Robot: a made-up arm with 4 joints.
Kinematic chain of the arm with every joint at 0, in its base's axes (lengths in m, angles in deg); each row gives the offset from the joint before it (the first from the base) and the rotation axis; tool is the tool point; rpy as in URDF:
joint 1: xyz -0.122 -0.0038 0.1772 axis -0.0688 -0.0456 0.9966
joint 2: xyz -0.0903 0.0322 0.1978 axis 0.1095 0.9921 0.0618
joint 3: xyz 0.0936 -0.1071 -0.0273 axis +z
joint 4: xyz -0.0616 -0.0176 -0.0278 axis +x
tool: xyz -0.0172 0.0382 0.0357 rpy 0 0 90
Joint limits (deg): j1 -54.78..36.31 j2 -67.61..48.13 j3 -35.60..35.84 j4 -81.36..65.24
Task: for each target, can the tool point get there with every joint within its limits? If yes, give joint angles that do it. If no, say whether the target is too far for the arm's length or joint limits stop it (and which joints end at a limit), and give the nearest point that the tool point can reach.
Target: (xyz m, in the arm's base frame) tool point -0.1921 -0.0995 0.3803
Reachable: yes | joints 4.95 -30.26 17.22 16.80
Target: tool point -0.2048 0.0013 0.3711
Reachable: yes | joints -46.56 -1.22 -18.02 26.09
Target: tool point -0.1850 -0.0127 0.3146
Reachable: yes | joints -3.40 6.38 -22.21 -44.73
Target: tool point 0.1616 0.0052 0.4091
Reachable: no: joint limits stop it (at a limit: joint 1, joint 2, joint 3, joint 4) | nearest point -0.0799 -0.1011 0.3698 | short by 0.267 m
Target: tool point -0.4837 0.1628 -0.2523
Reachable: no: too far | nearest point -0.2746 0.0385 0.2905 | short by 0.595 m
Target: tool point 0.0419 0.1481 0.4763
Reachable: no: joint limits stop it (at a limit: joint 1, joint 2, joint 3, joint 4) | nearest point -0.1169 -0.0137 0.3847 | short by 0.245 m
